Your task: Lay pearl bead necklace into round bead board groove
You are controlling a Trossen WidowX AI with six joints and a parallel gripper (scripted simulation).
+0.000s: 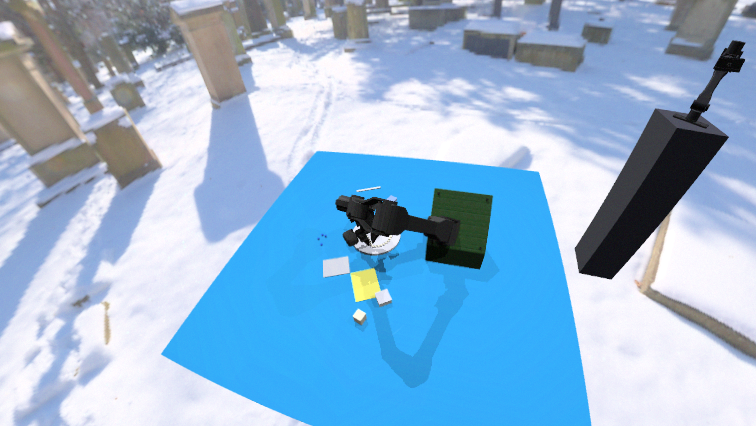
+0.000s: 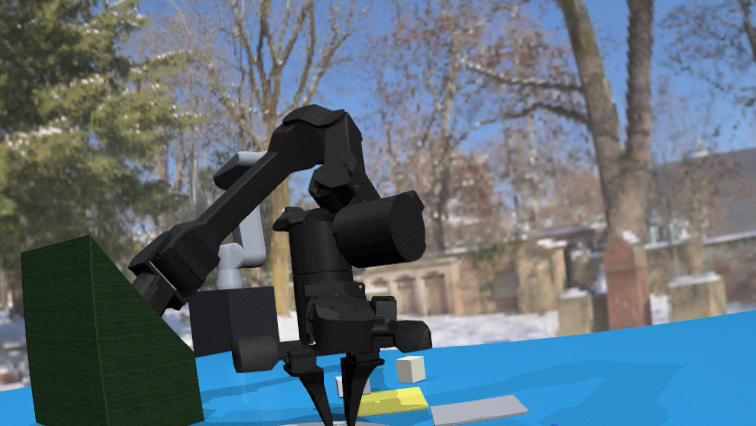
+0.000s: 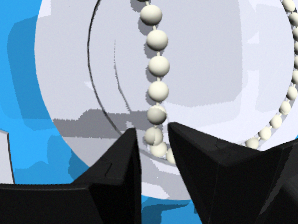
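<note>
Now: gripper tip 6 cm to the left of the round white bead board and 1 cm above it. Also, from my gripper tip: yellow tile 5 cm behind, 17 cm to the left, 1 cm below; red object 11 cm ahead, 17 cm to the right, 1 cm below; grey tile 9 cm ahead, 13 cm to the left, 1 cm below.
</note>
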